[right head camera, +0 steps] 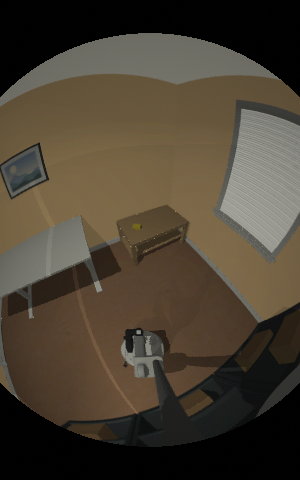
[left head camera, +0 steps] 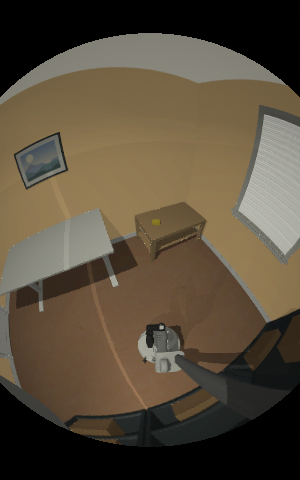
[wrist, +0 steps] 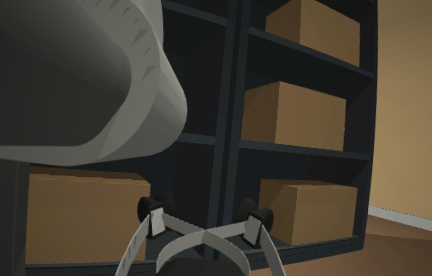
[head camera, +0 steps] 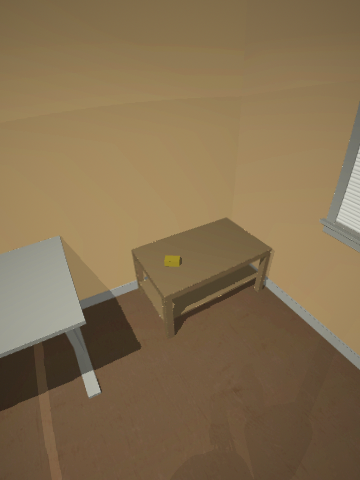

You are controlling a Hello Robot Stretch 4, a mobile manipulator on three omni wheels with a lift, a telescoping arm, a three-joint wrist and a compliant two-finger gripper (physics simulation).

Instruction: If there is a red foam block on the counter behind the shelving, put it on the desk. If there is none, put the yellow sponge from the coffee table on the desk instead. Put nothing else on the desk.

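Frame: origin at the robot's base, x ahead, y left, z up, level; metres.
Seen in the pictures: gripper, between the fingertips: (right head camera: 130,367) (left head camera: 150,362) (wrist: 205,209).
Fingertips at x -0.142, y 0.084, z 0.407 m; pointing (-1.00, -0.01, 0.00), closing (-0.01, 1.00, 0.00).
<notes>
A point is followed by its place in that frame.
The yellow sponge (head camera: 172,261) @[x 1.373, y -0.015, z 0.464 m] (left head camera: 156,222) @[x 1.371, y -0.023, z 0.459 m] (right head camera: 137,226) @[x 1.375, y -0.031, z 0.462 m] lies on the coffee table (head camera: 215,245) @[x 1.573, y -0.346, z 0.423 m] (left head camera: 182,212) @[x 1.645, y -0.430, z 0.423 m] (right head camera: 165,216) @[x 1.620, y -0.443, z 0.424 m], near its left end. The desk (head camera: 35,295) @[x 0.903, y 0.663, z 0.693 m] (left head camera: 65,245) @[x 0.802, y 0.899, z 0.693 m] (right head camera: 50,252) @[x 0.806, y 0.862, z 0.693 m] is light grey and stands to the left of the coffee table; no object shows on the part of its top in view. My gripper (wrist: 205,209) @[x -0.142, y 0.084, z 0.407 m] is open, its two fingertips apart with nothing between them, in front of the shelving (wrist: 231,100) @[x -0.902, y 0.144, z 0.653 m]. The counter and a red foam block do not show in these views.
Cardboard boxes (wrist: 312,117) @[x -1.079, y 0.539, z 0.648 m] (wrist: 85,217) @[x -0.701, y -0.294, z 0.203 m] stand in the dark shelving, which also curves along the lower right of both side head views. A window (left head camera: 270,175) @[x 1.003, y -1.062, z 1.390 m] (right head camera: 260,175) @[x 0.911, y -1.104, z 1.394 m] is in the right wall. A picture (left head camera: 41,160) @[x 1.233, y 1.139, z 1.485 m] (right head camera: 24,170) @[x 1.237, y 1.131, z 1.488 m] hangs above the desk.
</notes>
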